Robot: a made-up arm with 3 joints. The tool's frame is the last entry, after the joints.
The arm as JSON. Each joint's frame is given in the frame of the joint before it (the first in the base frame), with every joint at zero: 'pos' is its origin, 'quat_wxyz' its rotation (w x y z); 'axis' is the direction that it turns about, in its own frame. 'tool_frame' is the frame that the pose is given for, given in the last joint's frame.
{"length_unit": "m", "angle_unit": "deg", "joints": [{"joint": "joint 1", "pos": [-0.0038, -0.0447, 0.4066], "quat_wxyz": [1.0, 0.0, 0.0, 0.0], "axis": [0.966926, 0.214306, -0.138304]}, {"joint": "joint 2", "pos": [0.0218, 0.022, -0.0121], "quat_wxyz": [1.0, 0.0, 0.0, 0.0], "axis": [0.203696, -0.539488, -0.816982]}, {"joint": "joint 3", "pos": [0.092, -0.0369, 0.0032], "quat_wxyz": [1.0, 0.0, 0.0, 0.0], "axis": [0.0, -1.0, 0.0]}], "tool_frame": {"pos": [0.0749, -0.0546, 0.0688], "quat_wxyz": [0.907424, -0.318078, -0.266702, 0.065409]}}
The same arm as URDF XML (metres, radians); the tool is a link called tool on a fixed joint. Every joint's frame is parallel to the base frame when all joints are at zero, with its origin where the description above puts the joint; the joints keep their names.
<robot name="arm">
  <link name="base_link"/>
  <link name="link1"/>
  <link name="link2"/>
  <link name="link3"/>
  <link name="tool"/>
  <joint name="joint 1" type="continuous">
    <parent link="base_link"/>
    <child link="link1"/>
    <origin xyz="-0.0038 -0.0447 0.4066"/>
    <axis xyz="0.966926 0.214306 -0.138304"/>
  </joint>
  <joint name="joint 2" type="continuous">
    <parent link="link1"/>
    <child link="link2"/>
    <origin xyz="0.0218 0.022 -0.0121"/>
    <axis xyz="0.203696 -0.539488 -0.816982"/>
  </joint>
  <joint name="joint 3" type="continuous">
    <parent link="link2"/>
    <child link="link3"/>
    <origin xyz="0.092 -0.0369 0.0032"/>
    <axis xyz="0 -1 0"/>
  </joint>
  <joint name="tool_joint" type="fixed">
    <parent link="link3"/>
    <child link="tool"/>
    <origin xyz="0.0749 -0.0546 0.0688" rpy="-0.7513 -0.4583 0.3274"/>
  </joint>
</robot>

